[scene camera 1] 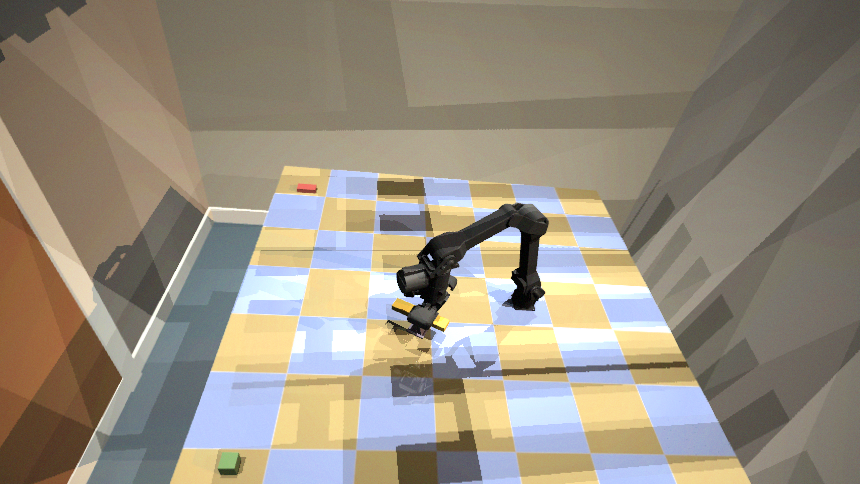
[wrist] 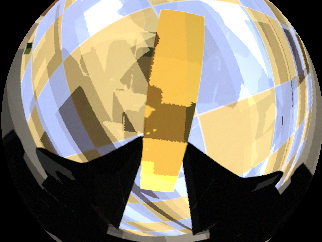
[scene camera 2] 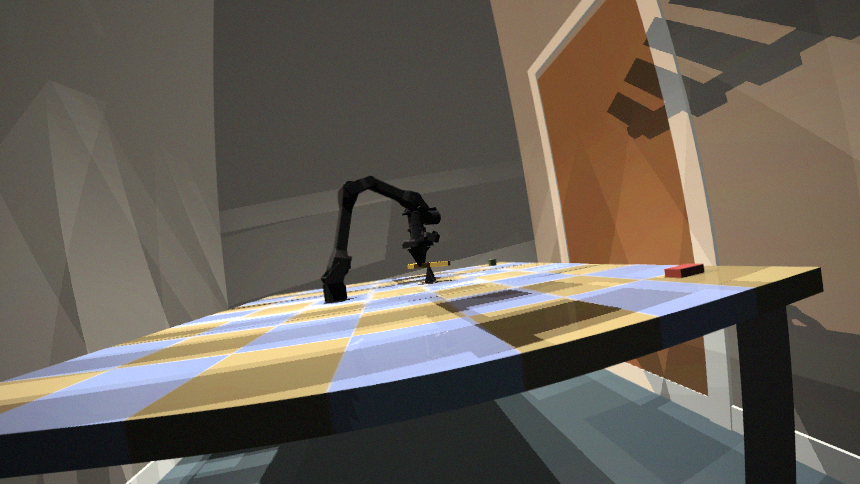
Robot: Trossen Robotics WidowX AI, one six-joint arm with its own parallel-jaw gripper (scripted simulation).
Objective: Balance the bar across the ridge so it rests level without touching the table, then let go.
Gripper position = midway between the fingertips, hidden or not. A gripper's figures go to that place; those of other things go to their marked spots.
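The gripper [wrist: 164,144] is 10 cm from the lens, and there's a bar [wrist: 175,73] that's 8 cm from the lens.
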